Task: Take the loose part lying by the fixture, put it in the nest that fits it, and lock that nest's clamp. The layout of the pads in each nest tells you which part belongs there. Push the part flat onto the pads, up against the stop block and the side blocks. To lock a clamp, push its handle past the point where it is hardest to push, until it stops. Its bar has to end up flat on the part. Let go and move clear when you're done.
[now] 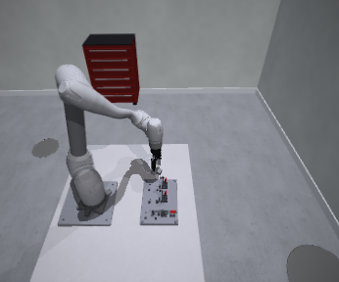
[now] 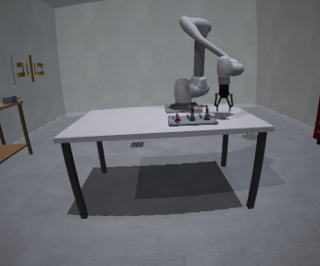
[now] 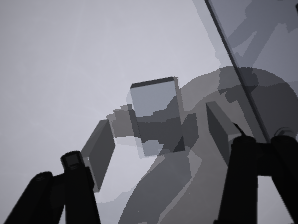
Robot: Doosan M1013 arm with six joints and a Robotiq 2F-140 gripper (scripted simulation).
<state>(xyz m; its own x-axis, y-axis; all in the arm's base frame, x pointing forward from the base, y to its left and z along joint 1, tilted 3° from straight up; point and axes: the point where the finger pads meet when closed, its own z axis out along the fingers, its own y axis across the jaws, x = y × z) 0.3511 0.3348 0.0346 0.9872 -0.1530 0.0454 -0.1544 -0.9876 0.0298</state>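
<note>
Now: the grey loose part 4 cm below my hand. Also, from my hand: grey fixture plate: 7 cm ahead, 25 cm to the right, 5 cm below.
</note>
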